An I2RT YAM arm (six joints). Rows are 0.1 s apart.
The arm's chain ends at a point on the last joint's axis. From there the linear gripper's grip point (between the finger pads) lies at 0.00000 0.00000 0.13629 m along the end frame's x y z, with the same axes.
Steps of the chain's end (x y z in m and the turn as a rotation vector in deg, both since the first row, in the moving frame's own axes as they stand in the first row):
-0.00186, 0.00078, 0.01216, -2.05, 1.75, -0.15
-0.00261, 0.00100, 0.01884, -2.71, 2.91, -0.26
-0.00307, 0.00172, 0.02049, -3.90, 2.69, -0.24
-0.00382, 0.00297, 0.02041, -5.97, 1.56, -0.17
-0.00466, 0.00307, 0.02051, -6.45, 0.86, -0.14
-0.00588, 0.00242, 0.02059, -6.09, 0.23, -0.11
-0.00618, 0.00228, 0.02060, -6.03, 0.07, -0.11
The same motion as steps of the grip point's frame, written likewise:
0.00231, 0.00565, 0.01201, -2.05, 1.75, -0.15
0.00432, 0.00743, 0.01851, -2.71, 2.91, -0.26
0.00334, 0.01097, 0.02002, -3.90, 2.69, -0.24
-0.00010, 0.01714, 0.01962, -5.97, 1.56, -0.17
-0.00260, 0.01838, 0.01963, -6.45, 0.86, -0.14
-0.00532, 0.01688, 0.01982, -6.09, 0.23, -0.11
-0.00600, 0.01660, 0.01985, -6.03, 0.07, -0.11

